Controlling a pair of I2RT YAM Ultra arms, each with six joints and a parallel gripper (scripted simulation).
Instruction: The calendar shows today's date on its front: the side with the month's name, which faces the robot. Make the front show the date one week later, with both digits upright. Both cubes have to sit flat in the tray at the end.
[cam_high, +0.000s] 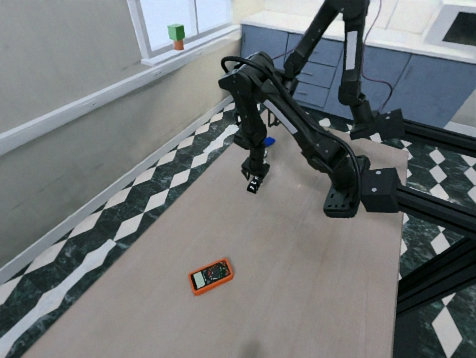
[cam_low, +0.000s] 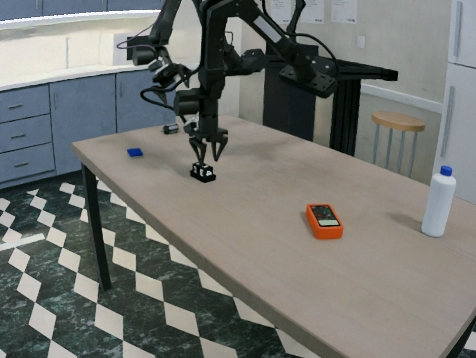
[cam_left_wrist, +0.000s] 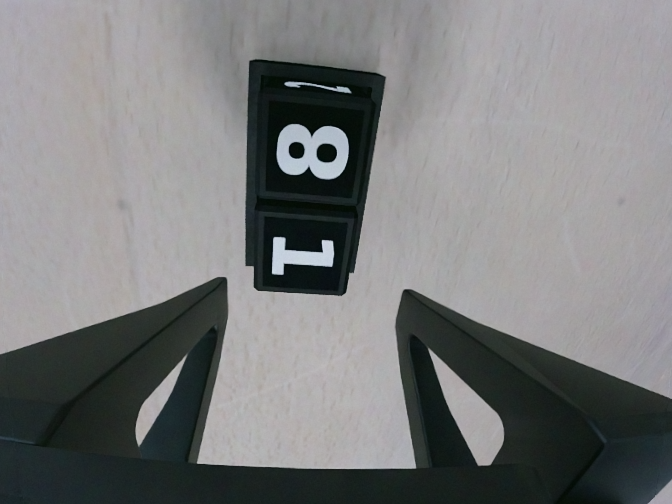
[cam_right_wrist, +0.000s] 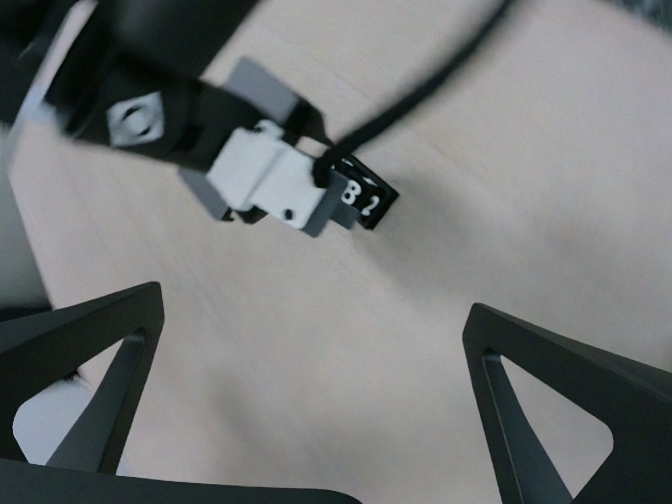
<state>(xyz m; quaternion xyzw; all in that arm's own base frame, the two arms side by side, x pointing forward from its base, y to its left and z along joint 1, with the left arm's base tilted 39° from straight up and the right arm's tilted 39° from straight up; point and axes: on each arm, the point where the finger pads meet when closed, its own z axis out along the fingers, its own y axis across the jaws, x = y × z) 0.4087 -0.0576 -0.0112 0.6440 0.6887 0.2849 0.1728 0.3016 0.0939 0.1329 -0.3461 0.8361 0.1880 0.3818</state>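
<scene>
The black calendar tray lies 20 mm to the right of my left hand and 50 mm below it. Round my left hand: flat blue object: 80 mm ahead, 350 mm to the right, 50 mm below; white bottle: 270 mm behind, 640 mm to the left, 20 mm above.
</scene>
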